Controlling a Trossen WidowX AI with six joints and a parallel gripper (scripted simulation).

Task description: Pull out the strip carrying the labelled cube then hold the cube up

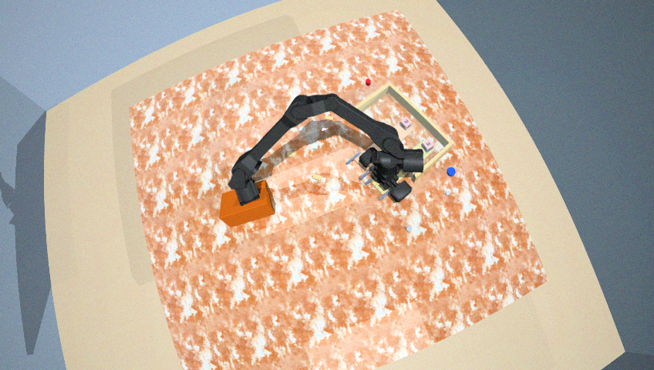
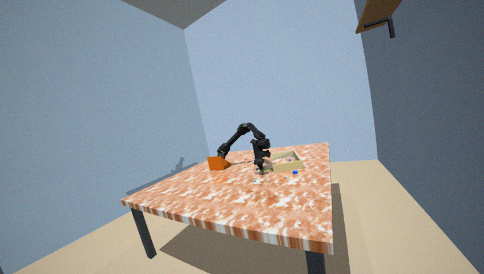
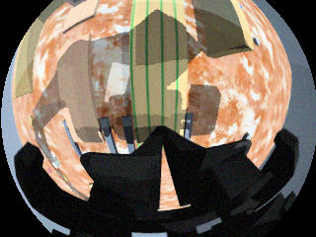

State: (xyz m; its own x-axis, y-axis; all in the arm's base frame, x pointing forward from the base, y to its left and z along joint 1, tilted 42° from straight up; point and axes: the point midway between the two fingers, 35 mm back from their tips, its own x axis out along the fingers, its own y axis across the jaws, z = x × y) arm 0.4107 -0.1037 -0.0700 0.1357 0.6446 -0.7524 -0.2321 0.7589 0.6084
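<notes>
Right now my gripper tip is 90 mm short of the striped strip and 20 mm to the right of it. From my gripper tip the other things lie so: pink block: 260 mm behind, 340 mm to the left; then blue disc: 230 mm ahead, 70 mm to the right.
</notes>
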